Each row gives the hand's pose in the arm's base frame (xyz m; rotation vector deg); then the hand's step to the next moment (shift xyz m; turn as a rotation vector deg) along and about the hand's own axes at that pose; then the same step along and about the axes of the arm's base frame.
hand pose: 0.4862 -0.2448 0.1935 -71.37 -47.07 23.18
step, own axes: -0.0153 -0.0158 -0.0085 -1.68 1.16 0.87
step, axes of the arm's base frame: -0.0063 -0.0208 0.0091 -1.57 -0.21 -1.56
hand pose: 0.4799 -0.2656 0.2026 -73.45 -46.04 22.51
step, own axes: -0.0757 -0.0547 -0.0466 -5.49 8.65 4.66
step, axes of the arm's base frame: -0.0268 -0.0977 0.0252 -5.61 1.88 -9.57
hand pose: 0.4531 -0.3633 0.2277 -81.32 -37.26 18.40
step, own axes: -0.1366 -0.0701 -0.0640 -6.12 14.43 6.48
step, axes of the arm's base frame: -0.0817 -0.1402 0.0365 -6.20 3.84 -15.31
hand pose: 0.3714 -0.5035 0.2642 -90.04 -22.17 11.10
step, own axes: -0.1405 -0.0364 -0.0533 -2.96 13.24 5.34
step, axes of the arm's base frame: -0.1154 -0.1005 0.0222 -3.01 3.92 -13.72
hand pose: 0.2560 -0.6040 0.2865 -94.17 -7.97 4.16
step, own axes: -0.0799 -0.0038 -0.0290 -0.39 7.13 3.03
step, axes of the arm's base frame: -0.0755 -0.0391 0.0031 -0.45 2.43 -7.35
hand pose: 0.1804 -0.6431 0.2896 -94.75 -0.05 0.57
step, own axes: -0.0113 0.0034 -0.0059 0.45 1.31 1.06
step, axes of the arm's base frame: -0.0113 -0.0062 -0.0028 0.44 0.95 -1.40
